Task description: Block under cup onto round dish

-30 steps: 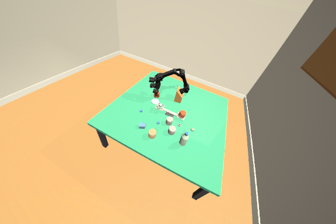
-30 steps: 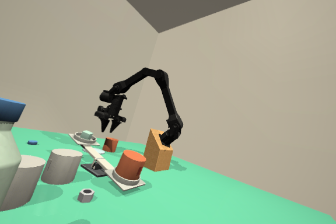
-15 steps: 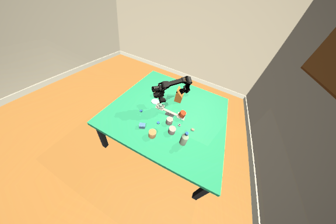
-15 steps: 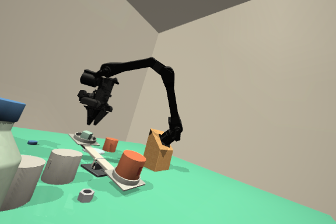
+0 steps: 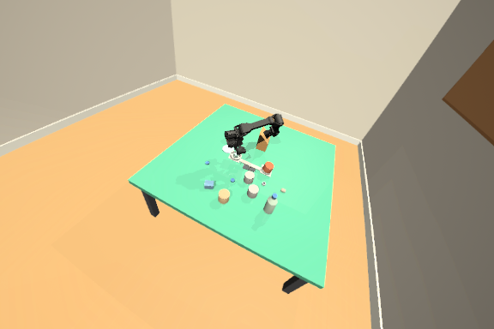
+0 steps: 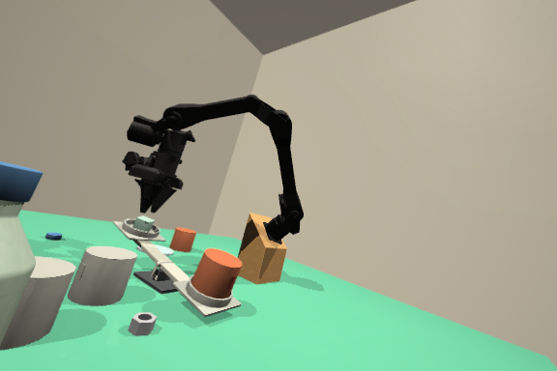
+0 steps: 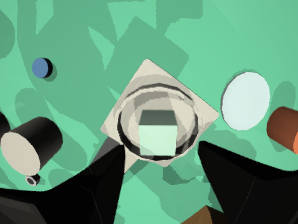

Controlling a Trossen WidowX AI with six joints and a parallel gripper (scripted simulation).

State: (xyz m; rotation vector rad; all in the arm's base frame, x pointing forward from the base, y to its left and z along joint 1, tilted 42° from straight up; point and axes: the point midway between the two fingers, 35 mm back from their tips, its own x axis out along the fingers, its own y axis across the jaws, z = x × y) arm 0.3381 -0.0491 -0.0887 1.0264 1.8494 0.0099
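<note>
My gripper tip is now 3 cm above the pale green block. Also, from my gripper tip: balance: 12 cm to the left, 8 cm below, 3 cm behind; hex nut: 28 cm to the left, 11 cm below, 5 cm ahead; pale round dish: 13 cm to the right, 11 cm below, 10 cm behind.
</note>
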